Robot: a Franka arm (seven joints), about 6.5 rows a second.
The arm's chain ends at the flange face. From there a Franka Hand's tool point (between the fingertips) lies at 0.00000 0.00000 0.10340 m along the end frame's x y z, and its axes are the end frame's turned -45 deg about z.
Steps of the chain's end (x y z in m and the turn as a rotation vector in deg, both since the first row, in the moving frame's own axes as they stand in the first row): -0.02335, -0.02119, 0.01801, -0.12, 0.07, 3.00; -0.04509, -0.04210, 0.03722, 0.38, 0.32, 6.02; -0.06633, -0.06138, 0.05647, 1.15, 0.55, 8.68; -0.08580, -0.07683, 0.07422, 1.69, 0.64, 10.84; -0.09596, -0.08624, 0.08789, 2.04, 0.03, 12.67; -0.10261, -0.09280, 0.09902, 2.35, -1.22, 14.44; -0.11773, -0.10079, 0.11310, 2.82, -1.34, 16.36
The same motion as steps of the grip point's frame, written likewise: -0.00160, -0.03125, 0.01801, -0.13, -0.04, 3.00; -0.00122, -0.06168, 0.03722, 0.04, 0.49, 6.02; -0.00128, -0.09090, 0.05644, 0.42, 1.20, 8.68; -0.00326, -0.11605, 0.07417, 0.74, 1.65, 10.84; -0.00397, -0.13109, 0.08782, 1.42, 1.46, 12.67; -0.00494, -0.14250, 0.09891, 2.52, 0.80, 14.44; -0.00936, -0.15948, 0.11295, 2.94, 1.05, 16.36
